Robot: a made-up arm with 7 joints. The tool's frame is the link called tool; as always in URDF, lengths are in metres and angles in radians.
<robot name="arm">
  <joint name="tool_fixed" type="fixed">
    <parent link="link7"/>
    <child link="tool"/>
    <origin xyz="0 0 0"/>
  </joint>
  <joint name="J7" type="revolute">
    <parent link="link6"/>
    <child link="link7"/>
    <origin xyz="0 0 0"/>
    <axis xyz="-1 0 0"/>
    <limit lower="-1.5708" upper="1.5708" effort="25" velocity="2.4"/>
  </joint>
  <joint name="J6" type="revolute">
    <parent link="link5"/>
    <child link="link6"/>
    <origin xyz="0 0 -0.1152"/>
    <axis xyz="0 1 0"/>
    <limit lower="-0.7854" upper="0.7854" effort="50" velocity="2.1"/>
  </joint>
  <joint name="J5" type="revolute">
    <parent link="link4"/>
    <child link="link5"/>
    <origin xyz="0 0 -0.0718"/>
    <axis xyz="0 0 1"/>
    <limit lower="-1.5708" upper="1.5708" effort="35" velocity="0.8"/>
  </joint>
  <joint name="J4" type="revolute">
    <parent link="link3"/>
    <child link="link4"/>
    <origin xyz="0 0 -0.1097"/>
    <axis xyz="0 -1 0"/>
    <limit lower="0" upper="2.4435" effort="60" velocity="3"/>
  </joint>
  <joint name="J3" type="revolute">
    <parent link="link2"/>
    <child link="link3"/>
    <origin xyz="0 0 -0.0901"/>
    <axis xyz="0 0 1"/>
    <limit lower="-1.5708" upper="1.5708" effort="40" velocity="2.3"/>
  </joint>
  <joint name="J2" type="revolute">
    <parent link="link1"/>
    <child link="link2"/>
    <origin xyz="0 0.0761 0"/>
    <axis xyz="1 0 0"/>
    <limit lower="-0.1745" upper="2" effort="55" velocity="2.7"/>
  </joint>
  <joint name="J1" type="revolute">
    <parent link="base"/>
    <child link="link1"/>
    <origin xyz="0 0.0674 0"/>
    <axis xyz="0 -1 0"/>
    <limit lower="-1.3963" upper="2" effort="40" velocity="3"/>
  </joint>
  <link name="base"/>
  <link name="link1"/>
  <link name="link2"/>
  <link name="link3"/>
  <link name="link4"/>
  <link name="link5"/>
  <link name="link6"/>
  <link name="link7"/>
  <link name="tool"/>
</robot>
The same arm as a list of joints. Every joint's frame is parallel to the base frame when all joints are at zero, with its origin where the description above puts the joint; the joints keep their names.
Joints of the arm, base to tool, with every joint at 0 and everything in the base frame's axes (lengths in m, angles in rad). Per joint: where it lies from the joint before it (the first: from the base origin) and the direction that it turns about. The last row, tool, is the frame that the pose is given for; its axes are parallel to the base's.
J1: offset 0.0000 0.0674 0.0000 axis -y
J2: offset 0.0000 0.0761 0.0000 axis +x
J3: offset 0.0000 0.0000 -0.0901 axis +z
J4: offset 0.0000 0.0000 -0.1097 axis -y
J5: offset 0.0000 0.0000 -0.0718 axis +z
J6: offset 0.0000 0.0000 -0.1152 axis +y
J7: offset 0.0000 0.0000 0.0000 axis -x
tool: offset 0.0000 0.0000 0.0000
Joint limits (rad, base to tool): -1.3963..2.0000 -0.1745..2.0000 -1.5708..1.5708 0.0000..2.4435 -1.5708..1.5708 -0.7854..0.7854 -1.5708..1.5708

